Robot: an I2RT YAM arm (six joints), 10 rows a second.
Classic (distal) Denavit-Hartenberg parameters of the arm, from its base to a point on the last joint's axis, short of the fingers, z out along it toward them. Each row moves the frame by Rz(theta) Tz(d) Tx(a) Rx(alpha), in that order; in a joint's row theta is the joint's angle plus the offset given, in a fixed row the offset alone. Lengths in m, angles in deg.
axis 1: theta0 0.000, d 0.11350, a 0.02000, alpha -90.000
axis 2: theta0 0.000, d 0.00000, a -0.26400, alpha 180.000
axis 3: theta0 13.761, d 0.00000, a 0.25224, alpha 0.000
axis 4: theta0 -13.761, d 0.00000, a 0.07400, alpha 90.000
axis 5: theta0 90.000, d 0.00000, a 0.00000, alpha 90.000
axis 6: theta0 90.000, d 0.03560, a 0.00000, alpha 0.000
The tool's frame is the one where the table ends.
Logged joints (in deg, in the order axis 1, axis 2, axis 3, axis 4, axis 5, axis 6), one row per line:
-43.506 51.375 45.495 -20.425 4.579 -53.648
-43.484 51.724 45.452 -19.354 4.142 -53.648
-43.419 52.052 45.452 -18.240 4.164 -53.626
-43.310 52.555 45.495 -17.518 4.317 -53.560
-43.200 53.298 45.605 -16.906 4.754 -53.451
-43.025 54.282 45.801 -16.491 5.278 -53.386
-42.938 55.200 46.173 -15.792 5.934 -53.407
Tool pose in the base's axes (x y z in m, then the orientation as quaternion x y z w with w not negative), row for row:
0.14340 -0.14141 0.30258 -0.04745 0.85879 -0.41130 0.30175
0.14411 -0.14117 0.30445 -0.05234 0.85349 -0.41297 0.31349
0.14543 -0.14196 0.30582 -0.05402 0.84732 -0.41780 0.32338
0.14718 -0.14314 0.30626 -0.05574 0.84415 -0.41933 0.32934
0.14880 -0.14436 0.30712 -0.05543 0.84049 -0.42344 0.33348
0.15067 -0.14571 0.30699 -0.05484 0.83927 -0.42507 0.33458
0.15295 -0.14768 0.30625 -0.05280 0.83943 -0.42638 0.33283
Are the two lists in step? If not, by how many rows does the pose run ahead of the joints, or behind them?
The pose runs 2 rows behind the joints: the pose in row i belongs to the joints in row i - 2.
